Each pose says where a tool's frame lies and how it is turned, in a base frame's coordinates. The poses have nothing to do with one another.
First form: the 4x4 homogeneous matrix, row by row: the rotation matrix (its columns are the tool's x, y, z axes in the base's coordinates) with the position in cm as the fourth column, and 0 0 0 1 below. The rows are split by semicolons.
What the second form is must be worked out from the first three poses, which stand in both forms.
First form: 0.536, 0.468, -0.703, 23.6; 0.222, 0.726, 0.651, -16.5; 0.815, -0.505, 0.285, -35.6; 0, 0, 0, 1
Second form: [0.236, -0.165, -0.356], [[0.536, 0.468, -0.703], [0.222, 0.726, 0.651], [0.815, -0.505, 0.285]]
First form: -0.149, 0.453, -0.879, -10.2; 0.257, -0.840, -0.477, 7.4; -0.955, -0.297, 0.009, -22.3; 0, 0, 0, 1
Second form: [-0.102, 0.074, -0.223], [[-0.149, 0.453, -0.879], [0.257, -0.840, -0.477], [-0.955, -0.297, 0.009]]
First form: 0.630, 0.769, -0.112, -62.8; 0.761, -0.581, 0.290, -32.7; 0.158, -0.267, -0.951, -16.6; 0, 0, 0, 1
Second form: [-0.628, -0.327, -0.166], [[0.630, 0.769, -0.112], [0.761, -0.581, 0.290], [0.158, -0.267, -0.951]]
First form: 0.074, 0.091, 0.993, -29.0; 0.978, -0.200, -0.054, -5.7; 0.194, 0.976, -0.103, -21.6; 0, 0, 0, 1
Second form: [-0.290, -0.057, -0.216], [[0.074, 0.091, 0.993], [0.978, -0.200, -0.054], [0.194, 0.976, -0.103]]
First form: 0.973, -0.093, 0.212, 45.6; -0.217, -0.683, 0.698, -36.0; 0.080, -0.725, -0.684, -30.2; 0, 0, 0, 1
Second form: [0.456, -0.360, -0.302], [[0.973, -0.093, 0.212], [-0.217, -0.683, 0.698], [0.080, -0.725, -0.684]]
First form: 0.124, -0.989, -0.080, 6.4; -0.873, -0.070, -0.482, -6.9; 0.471, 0.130, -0.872, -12.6; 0, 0, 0, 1
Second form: [0.064, -0.069, -0.126], [[0.124, -0.989, -0.080], [-0.873, -0.070, -0.482], [0.471, 0.130, -0.872]]
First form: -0.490, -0.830, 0.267, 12.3; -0.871, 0.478, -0.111, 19.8; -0.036, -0.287, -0.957, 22.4; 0, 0, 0, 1
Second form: [0.123, 0.198, 0.224], [[-0.490, -0.830, 0.267], [-0.871, 0.478, -0.111], [-0.036, -0.287, -0.957]]
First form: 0.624, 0.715, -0.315, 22.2; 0.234, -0.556, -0.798, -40.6; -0.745, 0.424, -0.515, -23.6; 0, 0, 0, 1
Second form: [0.222, -0.406, -0.236], [[0.624, 0.715, -0.315], [0.234, -0.556, -0.798], [-0.745, 0.424, -0.515]]
